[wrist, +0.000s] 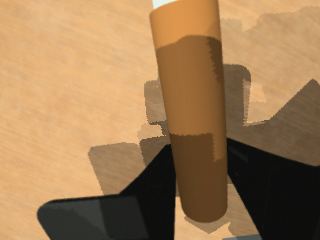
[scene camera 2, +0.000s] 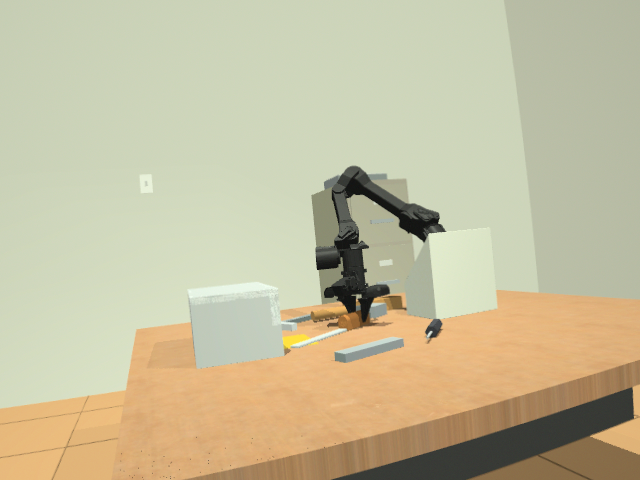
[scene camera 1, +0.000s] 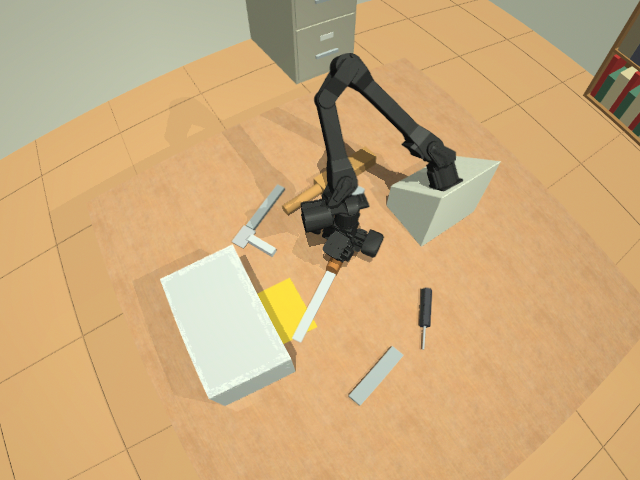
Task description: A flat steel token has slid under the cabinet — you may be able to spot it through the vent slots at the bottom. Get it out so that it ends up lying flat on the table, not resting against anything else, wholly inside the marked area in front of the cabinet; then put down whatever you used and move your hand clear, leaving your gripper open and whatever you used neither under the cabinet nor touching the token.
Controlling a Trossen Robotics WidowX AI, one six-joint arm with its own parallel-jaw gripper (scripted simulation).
Labels:
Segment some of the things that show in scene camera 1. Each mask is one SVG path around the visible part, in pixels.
My gripper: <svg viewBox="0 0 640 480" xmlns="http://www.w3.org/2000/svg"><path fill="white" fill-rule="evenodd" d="M323 229L322 237L327 239L323 246L323 251L342 263L344 261L349 262L354 251L359 252L360 250L363 254L375 258L384 238L383 234L370 229L368 233L368 231L358 228L359 222L351 227L342 227L334 219L331 227Z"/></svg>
A grey bar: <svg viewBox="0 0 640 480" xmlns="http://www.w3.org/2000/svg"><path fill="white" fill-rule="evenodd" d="M398 349L392 346L372 371L350 393L348 397L356 402L358 406L361 406L369 395L373 393L384 377L402 358L403 354Z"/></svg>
A grey L-shaped square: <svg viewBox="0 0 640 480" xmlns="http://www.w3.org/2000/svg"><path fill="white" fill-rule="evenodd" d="M285 188L279 185L275 187L246 226L243 225L232 242L243 249L248 244L248 238L256 233L255 230Z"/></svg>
A wooden-handled tool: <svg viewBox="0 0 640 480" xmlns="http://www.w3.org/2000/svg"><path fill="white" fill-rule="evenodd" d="M327 171L313 179L313 186L283 204L283 211L288 215L299 208L301 202L309 201L318 194L322 194L328 183ZM366 146L348 157L357 176L373 165L376 165L377 155Z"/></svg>

